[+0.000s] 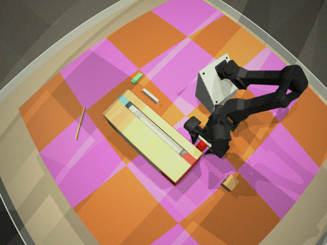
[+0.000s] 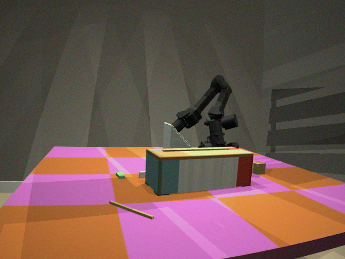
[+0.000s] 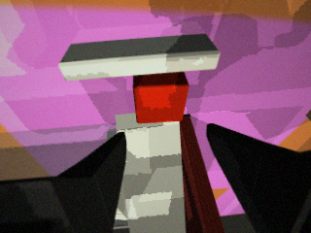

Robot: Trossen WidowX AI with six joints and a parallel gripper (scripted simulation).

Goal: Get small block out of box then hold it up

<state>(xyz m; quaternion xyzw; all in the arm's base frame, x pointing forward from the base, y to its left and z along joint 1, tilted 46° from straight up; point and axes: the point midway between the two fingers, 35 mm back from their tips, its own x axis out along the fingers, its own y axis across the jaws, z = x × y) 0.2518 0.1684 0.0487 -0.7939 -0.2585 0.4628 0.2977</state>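
Now: gripper tip 2 cm past the small red block, 2 cm above it and 1 cm to the left of it. Also, from my gripper tip: tan cube (19 cm to the left, 1 cm below); then thin wooden stick (43 cm to the right, 32 cm ahead, 4 cm below).
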